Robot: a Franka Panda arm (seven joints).
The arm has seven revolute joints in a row. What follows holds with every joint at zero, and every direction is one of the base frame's. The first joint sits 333 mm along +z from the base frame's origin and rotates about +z. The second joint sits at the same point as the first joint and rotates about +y. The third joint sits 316 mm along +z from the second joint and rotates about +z. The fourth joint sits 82.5 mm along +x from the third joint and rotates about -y. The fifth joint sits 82.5 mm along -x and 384 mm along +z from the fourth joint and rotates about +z. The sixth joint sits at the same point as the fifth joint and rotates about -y. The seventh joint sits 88 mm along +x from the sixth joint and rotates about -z. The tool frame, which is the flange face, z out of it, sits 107 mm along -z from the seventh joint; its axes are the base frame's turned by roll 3.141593, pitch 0 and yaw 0 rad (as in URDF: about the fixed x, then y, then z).
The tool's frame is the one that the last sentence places.
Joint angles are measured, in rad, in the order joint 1, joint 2, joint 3, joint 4, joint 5, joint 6, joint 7. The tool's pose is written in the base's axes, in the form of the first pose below.
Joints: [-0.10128 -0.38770 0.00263 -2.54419 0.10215 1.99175 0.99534]
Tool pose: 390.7 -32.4 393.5 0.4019 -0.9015 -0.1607 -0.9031 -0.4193 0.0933
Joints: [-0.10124 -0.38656 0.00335 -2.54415 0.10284 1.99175 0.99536]
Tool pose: 390.8 -32.0 393.1 0.4020 -0.9013 -0.1615 -0.9028 -0.4196 0.0941
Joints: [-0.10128 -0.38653 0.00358 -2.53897 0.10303 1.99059 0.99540]
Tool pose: 392.0 -32.0 395.2 0.4028 -0.9013 -0.1596 -0.9031 -0.4197 0.0906
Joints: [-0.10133 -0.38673 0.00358 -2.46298 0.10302 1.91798 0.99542]
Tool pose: 402.2 -32.1 423.8 0.4092 -0.8981 -0.1610 -0.9008 -0.4257 0.0853
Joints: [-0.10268 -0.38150 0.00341 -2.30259 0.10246 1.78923 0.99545]
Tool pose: 420.0 -33.0 485.5 0.4231 -0.8933 -0.1517 -0.8982 -0.4355 0.0596
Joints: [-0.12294 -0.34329 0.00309 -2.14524 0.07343 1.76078 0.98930]
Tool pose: 445.2 -46.9 540.4 0.4301 -0.8991 -0.0817 -0.9022 -0.4313 -0.0039
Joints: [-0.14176 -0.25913 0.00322 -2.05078 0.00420 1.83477 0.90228]
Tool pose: 479.5 -66.4 552.9 0.5040 -0.8633 0.0241 -0.8626 -0.5046 -0.0359
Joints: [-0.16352 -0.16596 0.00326 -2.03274 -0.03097 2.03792 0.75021]
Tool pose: 518.5 -85.5 534.8 0.6105 -0.7786 0.1450 -0.7749 -0.6251 -0.0939
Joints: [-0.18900 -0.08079 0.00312 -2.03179 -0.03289 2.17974 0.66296]
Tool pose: 544.1 -103.5 504.5 0.6508 -0.7332 0.1974 -0.7273 -0.6766 -0.1151
